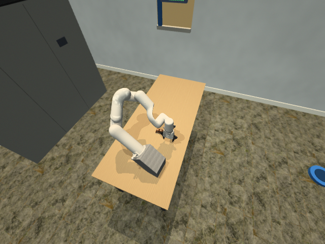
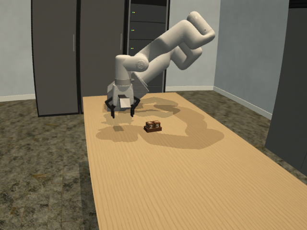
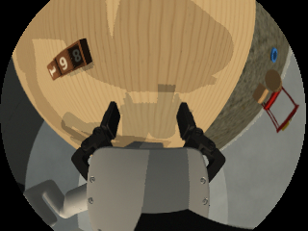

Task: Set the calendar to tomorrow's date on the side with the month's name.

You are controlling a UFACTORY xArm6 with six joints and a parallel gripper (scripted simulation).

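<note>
Right now the brown calendar tray is 13 cm to the left of my hand, 8 cm ahead of it and 5 cm below it.
</note>
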